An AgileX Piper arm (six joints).
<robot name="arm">
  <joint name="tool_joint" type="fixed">
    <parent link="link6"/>
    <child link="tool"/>
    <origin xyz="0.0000 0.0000 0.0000" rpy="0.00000 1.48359 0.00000"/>
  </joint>
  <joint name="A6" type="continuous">
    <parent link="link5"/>
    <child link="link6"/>
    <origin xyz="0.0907 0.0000 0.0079" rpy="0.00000 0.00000 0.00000"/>
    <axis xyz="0.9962 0 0.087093"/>
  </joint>
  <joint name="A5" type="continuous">
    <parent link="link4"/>
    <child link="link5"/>
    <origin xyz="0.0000 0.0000 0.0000" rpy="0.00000 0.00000 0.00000"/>
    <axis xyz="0 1 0"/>
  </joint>
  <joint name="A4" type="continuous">
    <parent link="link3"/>
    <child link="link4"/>
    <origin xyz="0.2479 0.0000 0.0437" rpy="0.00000 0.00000 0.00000"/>
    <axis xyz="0.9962 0 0.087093"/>
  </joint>
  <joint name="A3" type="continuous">
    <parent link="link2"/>
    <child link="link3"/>
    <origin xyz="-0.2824 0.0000 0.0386" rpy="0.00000 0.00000 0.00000"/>
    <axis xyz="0 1 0"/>
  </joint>
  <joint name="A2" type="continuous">
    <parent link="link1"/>
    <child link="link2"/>
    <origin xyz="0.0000 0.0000 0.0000" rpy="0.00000 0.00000 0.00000"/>
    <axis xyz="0 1 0"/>
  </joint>
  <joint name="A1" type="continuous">
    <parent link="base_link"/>
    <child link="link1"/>
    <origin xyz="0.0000 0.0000 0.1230" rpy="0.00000 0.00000 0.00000"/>
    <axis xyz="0 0 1"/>
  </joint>
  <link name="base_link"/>
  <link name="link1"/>
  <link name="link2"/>
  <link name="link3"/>
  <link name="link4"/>
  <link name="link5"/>
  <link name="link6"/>
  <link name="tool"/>
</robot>
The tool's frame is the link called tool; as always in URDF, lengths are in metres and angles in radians. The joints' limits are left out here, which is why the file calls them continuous.
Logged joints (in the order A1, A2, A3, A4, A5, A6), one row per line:
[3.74 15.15 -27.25 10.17 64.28 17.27]
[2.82 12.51 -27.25 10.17 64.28 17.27]
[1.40 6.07 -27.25 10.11 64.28 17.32]
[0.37 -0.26 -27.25 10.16 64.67 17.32]
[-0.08 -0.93 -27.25 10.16 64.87 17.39]
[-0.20 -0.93 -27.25 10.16 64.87 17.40]
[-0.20 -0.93 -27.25 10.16 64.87 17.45]
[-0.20 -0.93 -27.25 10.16 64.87 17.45]
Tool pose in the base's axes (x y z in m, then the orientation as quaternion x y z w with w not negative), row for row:
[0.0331 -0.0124 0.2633 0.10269 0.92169 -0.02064 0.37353]
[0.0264 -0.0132 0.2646 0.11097 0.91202 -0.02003 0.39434]
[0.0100 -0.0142 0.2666 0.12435 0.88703 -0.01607 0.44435]
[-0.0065 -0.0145 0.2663 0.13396 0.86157 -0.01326 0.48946]
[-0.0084 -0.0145 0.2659 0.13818 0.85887 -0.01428 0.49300]
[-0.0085 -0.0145 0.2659 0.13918 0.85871 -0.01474 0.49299]
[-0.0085 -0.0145 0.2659 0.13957 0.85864 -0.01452 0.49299]
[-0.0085 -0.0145 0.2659 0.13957 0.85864 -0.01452 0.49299]
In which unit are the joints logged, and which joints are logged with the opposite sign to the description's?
The joints are logged in degrees. Opposite sign: A4.
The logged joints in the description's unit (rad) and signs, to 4 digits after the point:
[0.0653 0.2644 -0.4756 -0.1775 1.1219 0.3014]
[0.0492 0.2183 -0.4756 -0.1775 1.1219 0.3014]
[0.0244 0.1059 -0.4756 -0.1765 1.1219 0.3023]
[0.0065 -0.0045 -0.4756 -0.1773 1.1287 0.3023]
[-0.0014 -0.0162 -0.4756 -0.1773 1.1322 0.3035]
[-0.0035 -0.0162 -0.4756 -0.1773 1.1322 0.3037]
[-0.0035 -0.0162 -0.4756 -0.1773 1.1322 0.3046]
[-0.0035 -0.0162 -0.4756 -0.1773 1.1322 0.3046]

